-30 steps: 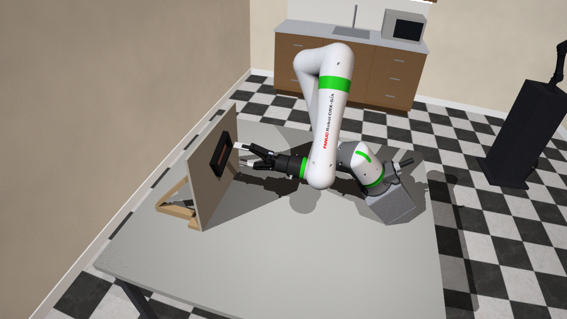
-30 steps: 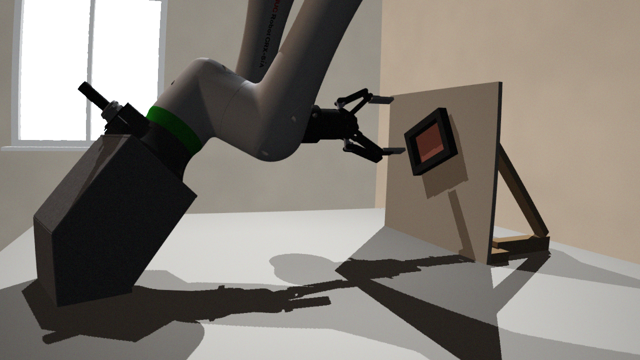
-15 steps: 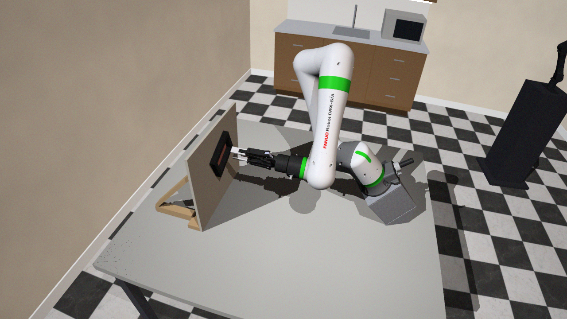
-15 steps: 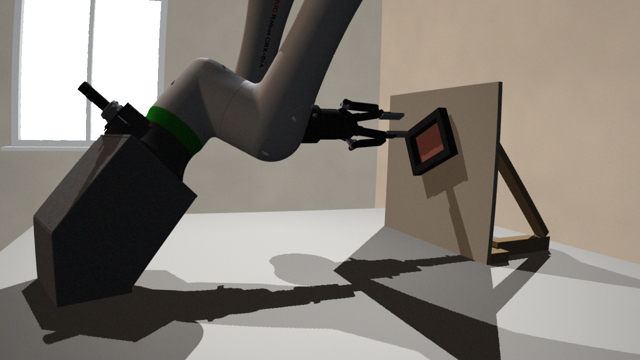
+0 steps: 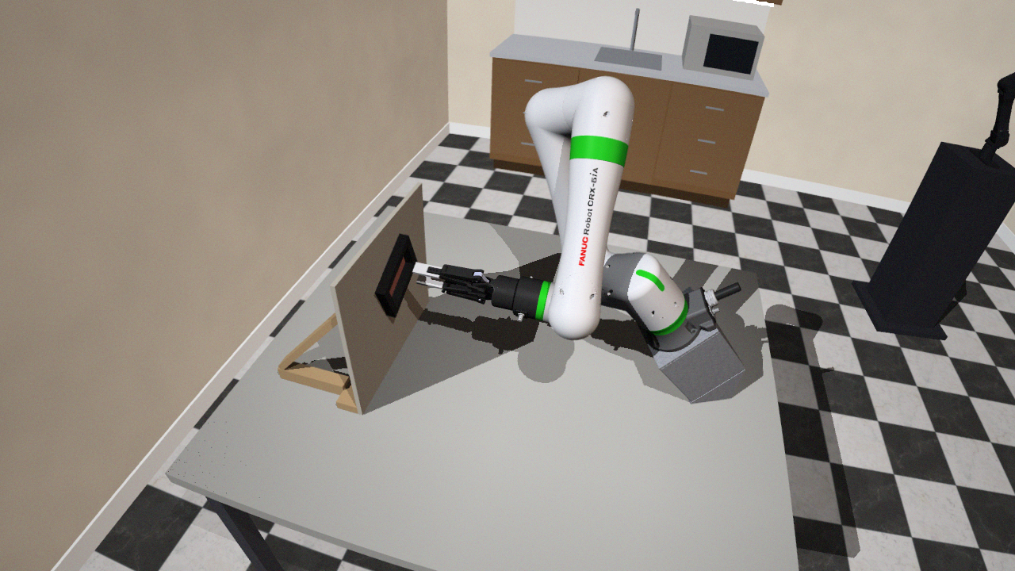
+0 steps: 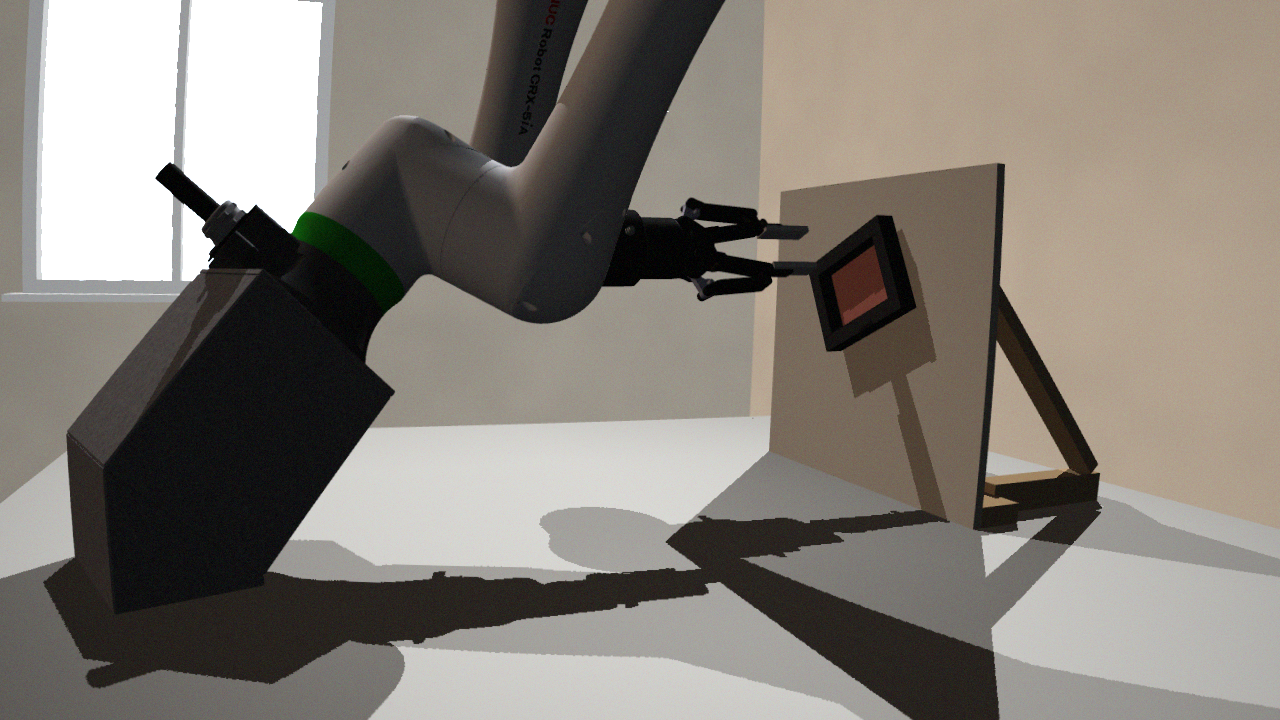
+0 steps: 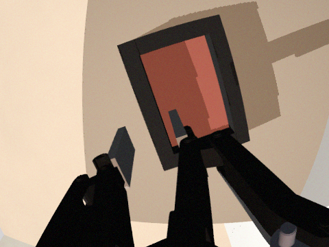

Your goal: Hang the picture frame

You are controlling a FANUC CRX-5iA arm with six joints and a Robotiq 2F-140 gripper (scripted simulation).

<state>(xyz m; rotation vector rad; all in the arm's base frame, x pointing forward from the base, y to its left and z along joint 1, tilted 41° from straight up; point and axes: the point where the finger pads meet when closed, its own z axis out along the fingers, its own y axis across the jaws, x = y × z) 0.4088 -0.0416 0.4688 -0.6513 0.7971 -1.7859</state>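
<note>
Now: the black picture frame 100 mm ahead of my hand, 40 mm to the right of it and 40 mm below it. From my hand the other things lie so: tan board 120 mm ahead, 110 mm below, 30 mm to the right.
</note>
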